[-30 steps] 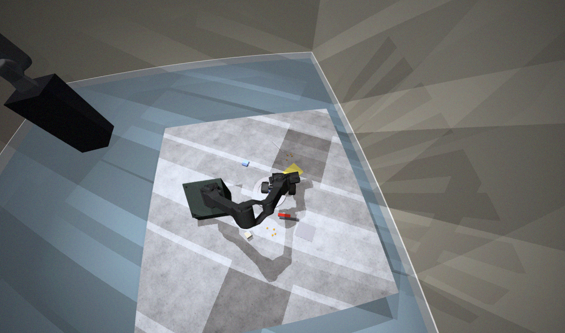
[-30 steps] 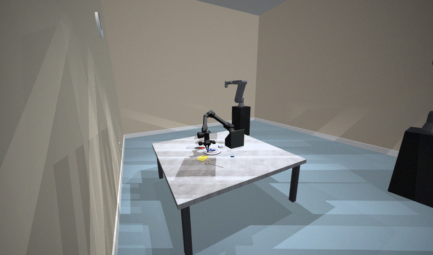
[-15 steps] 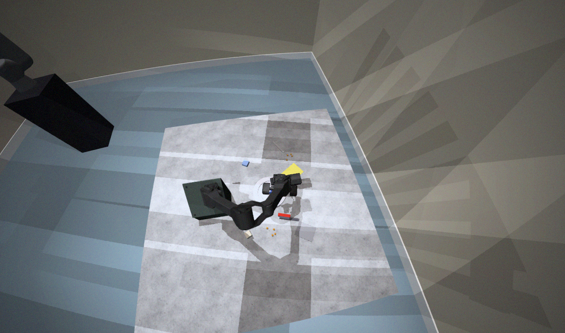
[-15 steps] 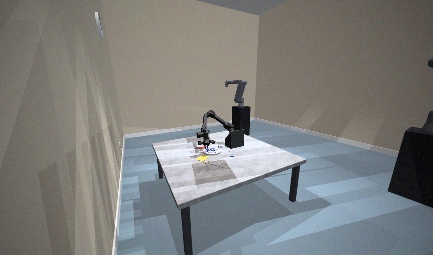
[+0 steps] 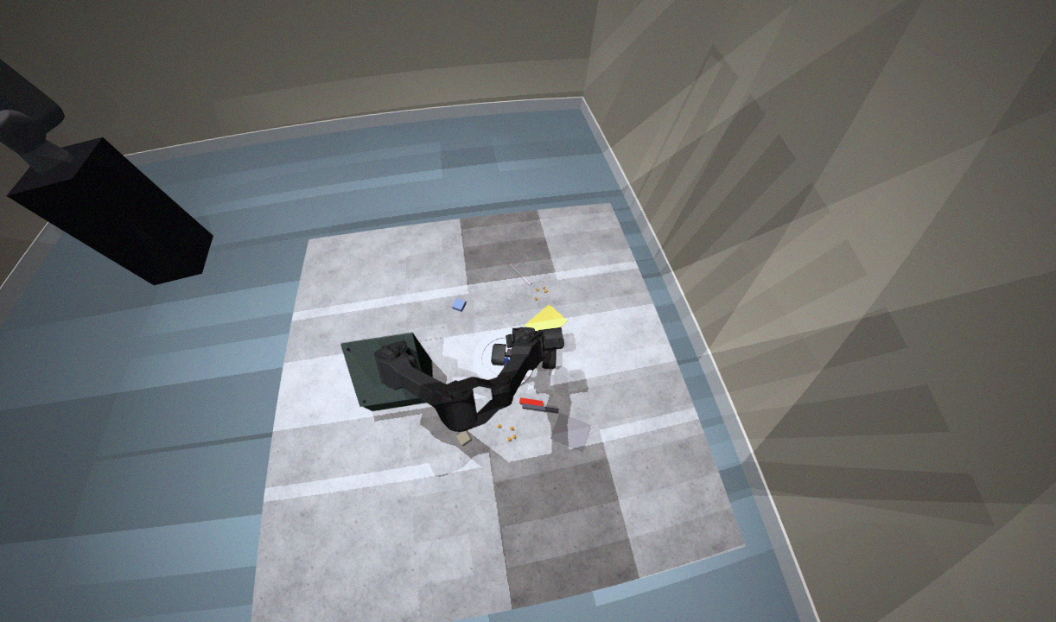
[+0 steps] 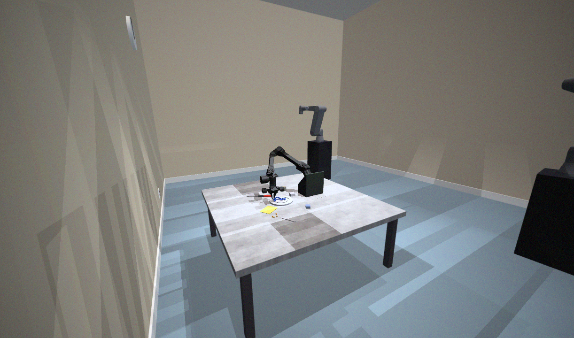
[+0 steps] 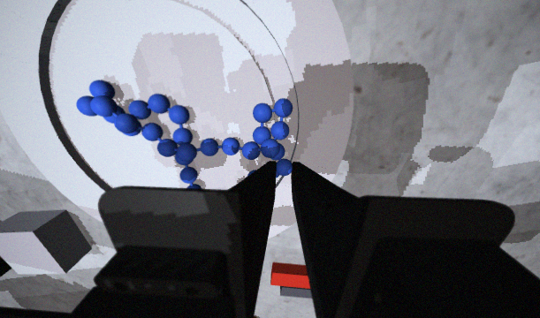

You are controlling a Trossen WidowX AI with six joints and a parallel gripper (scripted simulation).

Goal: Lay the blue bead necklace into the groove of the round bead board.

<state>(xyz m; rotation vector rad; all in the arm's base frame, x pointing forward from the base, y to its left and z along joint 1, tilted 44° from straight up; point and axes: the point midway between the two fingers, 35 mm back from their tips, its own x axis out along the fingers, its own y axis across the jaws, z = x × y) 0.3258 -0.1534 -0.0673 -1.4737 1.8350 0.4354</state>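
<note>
The round white bead board is 5 cm behind my gripper tip, 4 cm to the left of it and 1 cm below it. The rest, counted from my gripper tip: grey square (8 cm ahead, 23 cm to the right, 2 cm below); yellow sheet (12 cm ahead, 13 cm to the left, 2 cm below); grey tool (13 cm to the right, 1 cm below).
</note>
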